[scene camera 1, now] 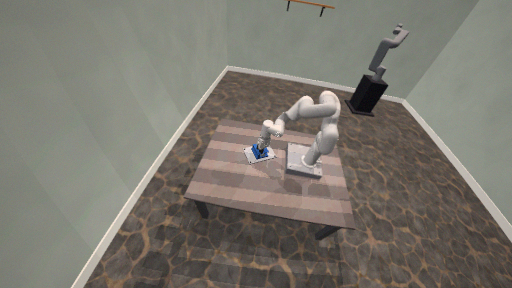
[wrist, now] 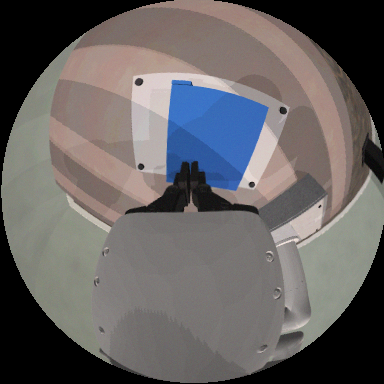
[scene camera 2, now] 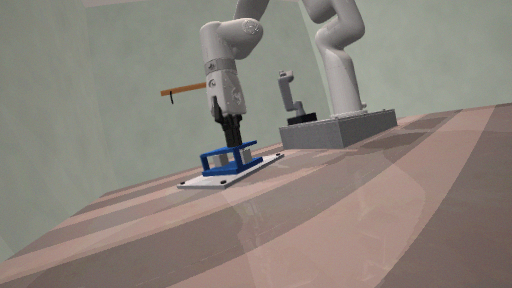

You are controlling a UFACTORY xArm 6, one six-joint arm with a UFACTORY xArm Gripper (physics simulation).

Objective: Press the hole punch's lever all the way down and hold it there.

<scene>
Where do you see a blue lever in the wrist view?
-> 218, 129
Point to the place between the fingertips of the gripper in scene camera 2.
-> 235, 146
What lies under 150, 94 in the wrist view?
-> A white plate.
</scene>
